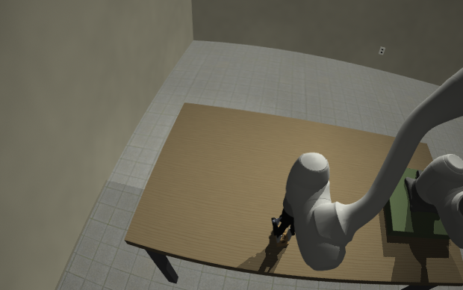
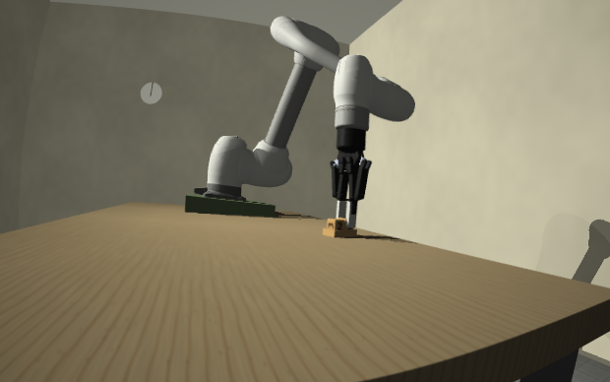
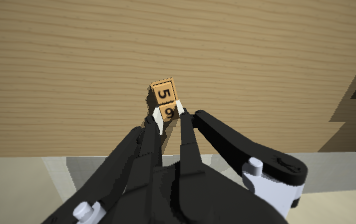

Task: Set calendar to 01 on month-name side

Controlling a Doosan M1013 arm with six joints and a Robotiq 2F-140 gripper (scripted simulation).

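The wooden tray is 20 mm to the right of my hand and 50 mm below it.
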